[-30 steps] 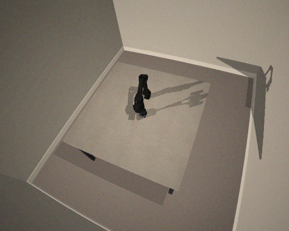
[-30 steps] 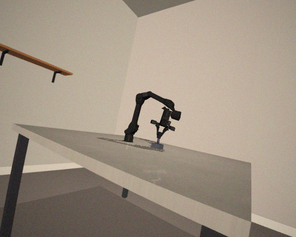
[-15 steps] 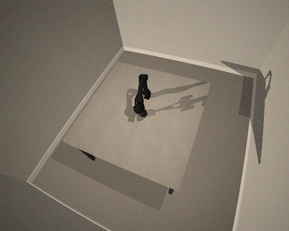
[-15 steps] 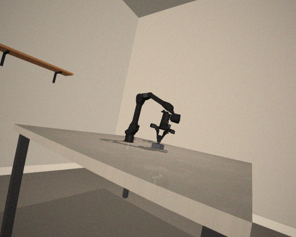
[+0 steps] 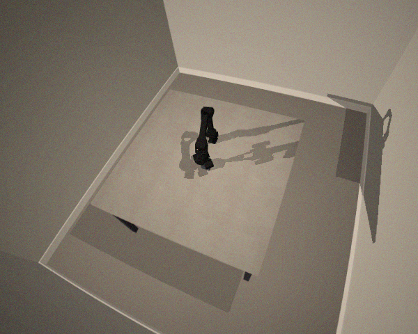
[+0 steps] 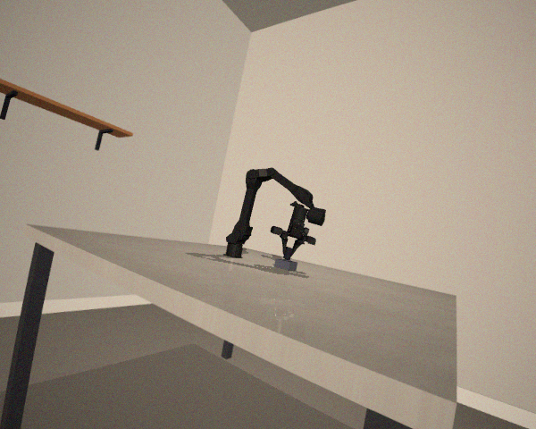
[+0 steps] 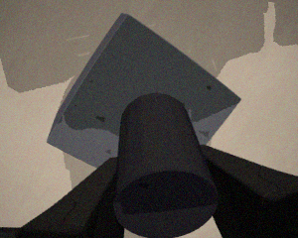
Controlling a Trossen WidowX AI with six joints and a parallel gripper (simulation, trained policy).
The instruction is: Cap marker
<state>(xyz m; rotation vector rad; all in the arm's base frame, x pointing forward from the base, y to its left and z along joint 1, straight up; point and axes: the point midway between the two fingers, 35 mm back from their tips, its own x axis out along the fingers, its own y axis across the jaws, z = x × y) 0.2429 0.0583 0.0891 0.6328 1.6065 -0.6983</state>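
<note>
Now: gripper tip 1 cm to the left of the dark cap, 1 cm below it and 1 cm short of it.
</note>
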